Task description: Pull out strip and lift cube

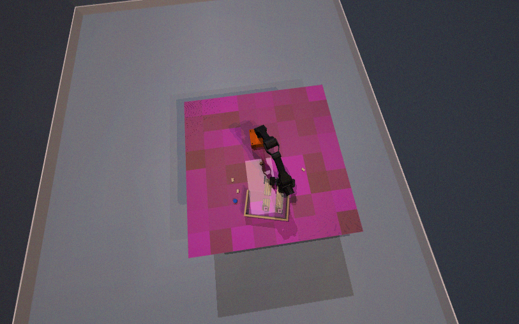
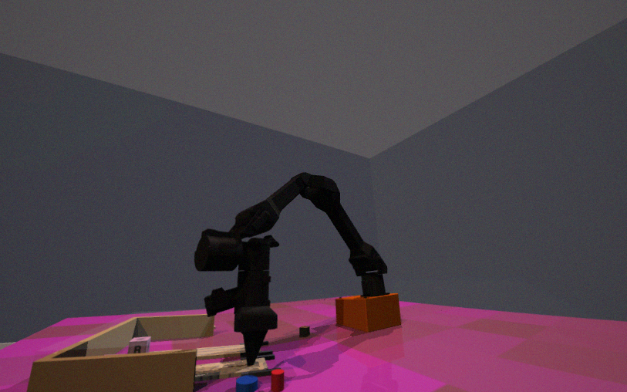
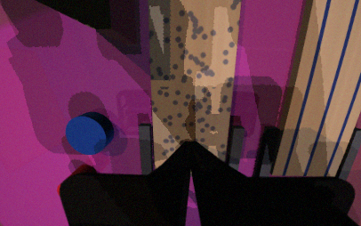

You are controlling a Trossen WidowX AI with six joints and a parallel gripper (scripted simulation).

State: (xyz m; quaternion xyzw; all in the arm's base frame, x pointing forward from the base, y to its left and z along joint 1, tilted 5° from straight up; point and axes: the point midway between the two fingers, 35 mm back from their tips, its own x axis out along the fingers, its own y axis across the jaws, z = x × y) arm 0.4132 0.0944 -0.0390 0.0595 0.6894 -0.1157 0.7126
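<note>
The speckled strip lies 10 cm ahead of my gripper tip and 2 cm to the right of it. Also, from my gripper tip: red cylinder 1 cm behind, 9 cm to the left, 1 cm above.
</note>
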